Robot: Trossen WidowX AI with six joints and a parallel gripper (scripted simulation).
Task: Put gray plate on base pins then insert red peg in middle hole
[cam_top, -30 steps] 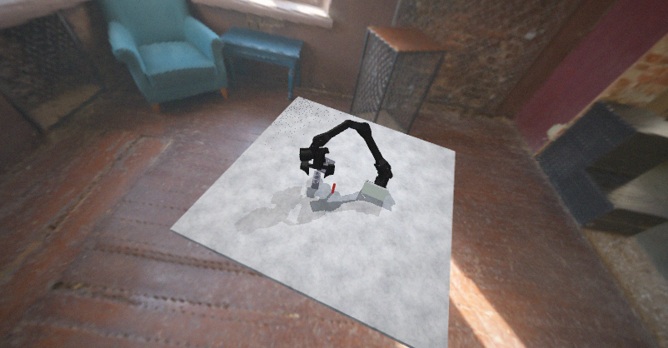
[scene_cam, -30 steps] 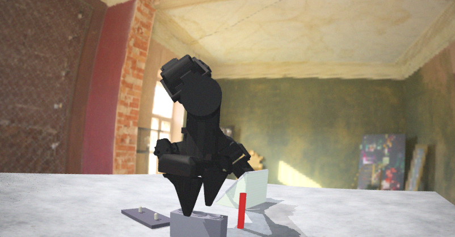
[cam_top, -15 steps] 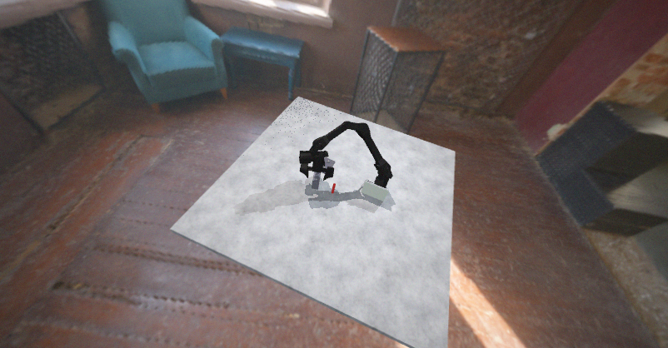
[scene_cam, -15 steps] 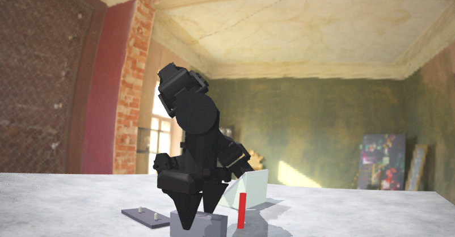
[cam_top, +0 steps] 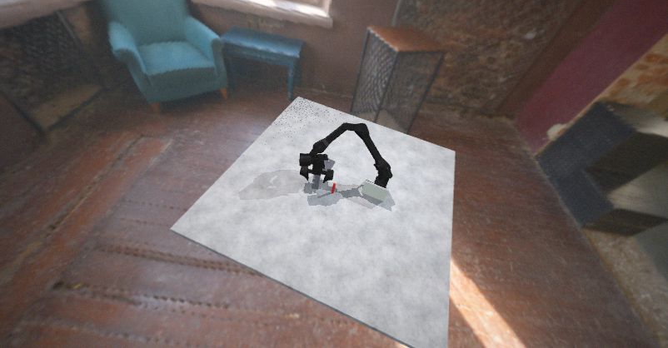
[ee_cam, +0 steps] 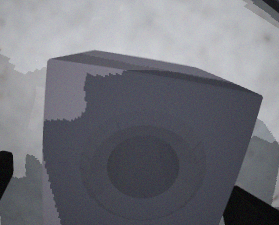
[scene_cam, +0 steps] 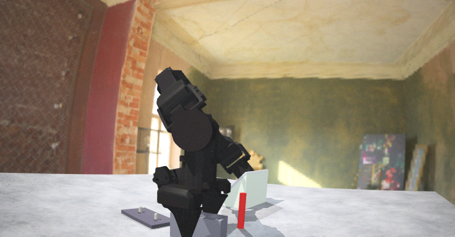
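Right now my gripper tip is 10 mm past the dark base and 150 mm to the left of it. The rest, counted from my gripper tip: red peg 120 mm behind, 20 mm to the left, 30 mm above; gray plate 30 mm above.
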